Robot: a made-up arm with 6 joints. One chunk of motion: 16 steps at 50 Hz.
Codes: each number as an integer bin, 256 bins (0 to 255) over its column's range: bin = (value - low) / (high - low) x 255, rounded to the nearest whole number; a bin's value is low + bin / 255 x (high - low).
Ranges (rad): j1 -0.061..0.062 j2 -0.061..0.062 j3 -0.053..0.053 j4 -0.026..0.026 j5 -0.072..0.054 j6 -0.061..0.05
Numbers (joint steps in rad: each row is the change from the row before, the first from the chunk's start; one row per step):
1: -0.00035 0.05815 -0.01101 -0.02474 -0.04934 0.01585
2: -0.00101 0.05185 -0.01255 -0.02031 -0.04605 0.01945
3: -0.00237 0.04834 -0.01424 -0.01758 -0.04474 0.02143
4: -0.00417 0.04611 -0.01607 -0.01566 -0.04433 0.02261
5: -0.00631 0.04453 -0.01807 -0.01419 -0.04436 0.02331
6: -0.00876 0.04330 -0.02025 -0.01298 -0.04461 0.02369
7: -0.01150 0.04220 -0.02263 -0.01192 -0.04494 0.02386
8: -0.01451 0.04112 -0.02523 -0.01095 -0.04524 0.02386
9: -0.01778 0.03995 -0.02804 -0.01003 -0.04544 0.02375
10: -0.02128 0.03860 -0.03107 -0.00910 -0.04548 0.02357
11: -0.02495 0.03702 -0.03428 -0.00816 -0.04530 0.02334
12: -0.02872 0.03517 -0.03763 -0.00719 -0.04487 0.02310
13: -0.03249 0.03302 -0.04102 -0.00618 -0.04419 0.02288
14: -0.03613 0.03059 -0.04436 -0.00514 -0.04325 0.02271
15: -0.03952 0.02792 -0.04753 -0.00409 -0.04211 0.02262
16: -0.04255 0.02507 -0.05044 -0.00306 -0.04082 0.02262
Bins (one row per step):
1: 126 247 101 6 46 177
2: 124 234 97 28 53 185
3: 122 227 93 41 55 189
4: 118 222 89 51 56 192
5: 113 219 84 58 56 194
6: 108 216 79 64 55 195
7: 103 214 73 69 55 195
8: 96 212 67 74 54 195
9: 90 209 60 78 54 195
10: 82 206 53 83 54 194
11: 75 203 45 87 54 194
12: 67 199 37 92 55 193
13: 59 195 29 97 56 193
14: 52 190 21 102 58 192
15: 45 184 13 107 60 192
16: 38 178 6 112 63 192

